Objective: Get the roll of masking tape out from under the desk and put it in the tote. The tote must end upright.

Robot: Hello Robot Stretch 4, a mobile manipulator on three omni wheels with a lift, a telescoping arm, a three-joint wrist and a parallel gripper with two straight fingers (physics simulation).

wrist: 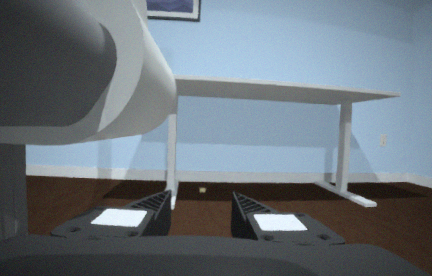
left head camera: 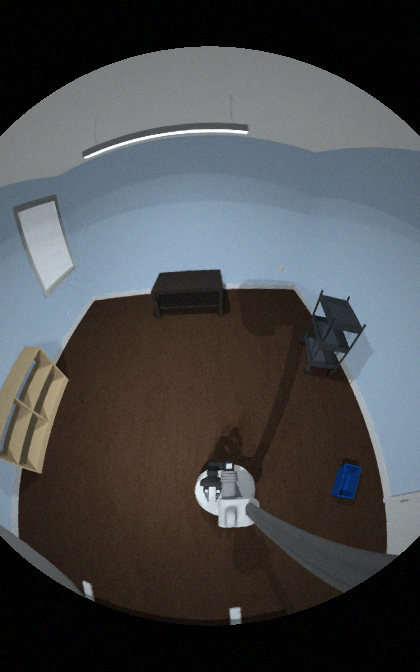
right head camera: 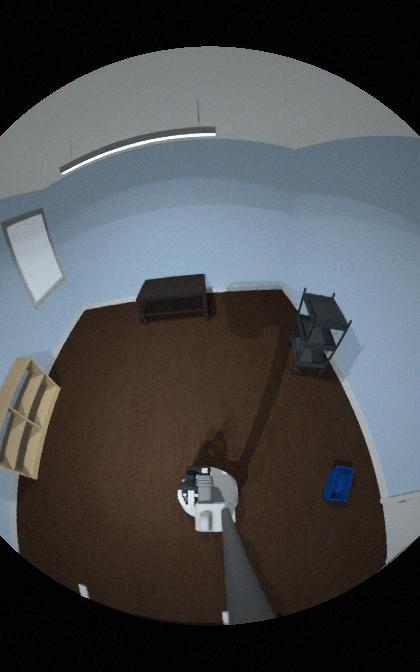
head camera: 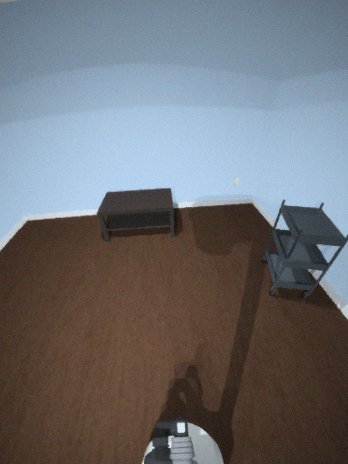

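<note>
In the wrist view a small pale yellowish thing, which looks like the roll of masking tape, lies on the floor under the white desk, to the right of the desk's left leg. It is too small to tell its exact shape. My gripper is open and empty, with the desk far beyond its fingers. The blue tote stands upright on the floor to the right of my base in both side head views. Its inside shows no tape.
A dark low table stands by the far wall. A grey three-shelf cart stands at the right wall. A wooden shelf unit stands at the left. The desk's right leg has a long foot.
</note>
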